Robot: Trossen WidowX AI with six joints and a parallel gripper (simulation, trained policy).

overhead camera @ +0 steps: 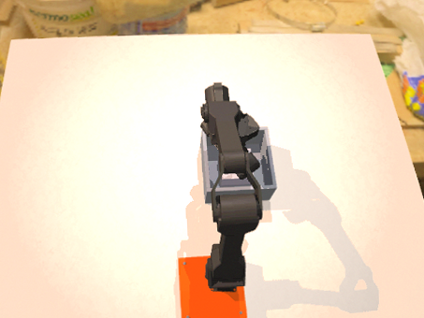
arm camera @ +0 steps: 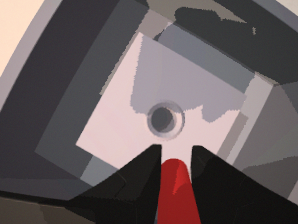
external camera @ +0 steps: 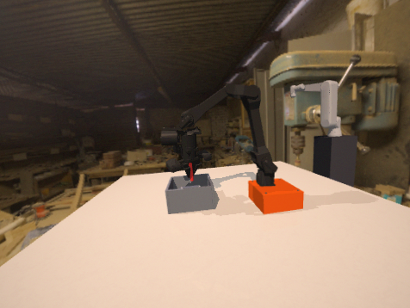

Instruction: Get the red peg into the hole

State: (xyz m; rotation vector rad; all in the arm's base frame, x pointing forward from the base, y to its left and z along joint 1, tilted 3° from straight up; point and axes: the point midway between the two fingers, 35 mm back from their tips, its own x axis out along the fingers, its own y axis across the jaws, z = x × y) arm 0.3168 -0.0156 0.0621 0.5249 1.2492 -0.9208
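Right now the red peg is 3 cm above my gripper tip, 2 cm to the left of it and 1 cm behind it. Also, from my gripper tip: grey box 9 cm below, 1 cm to the right, 1 cm ahead.
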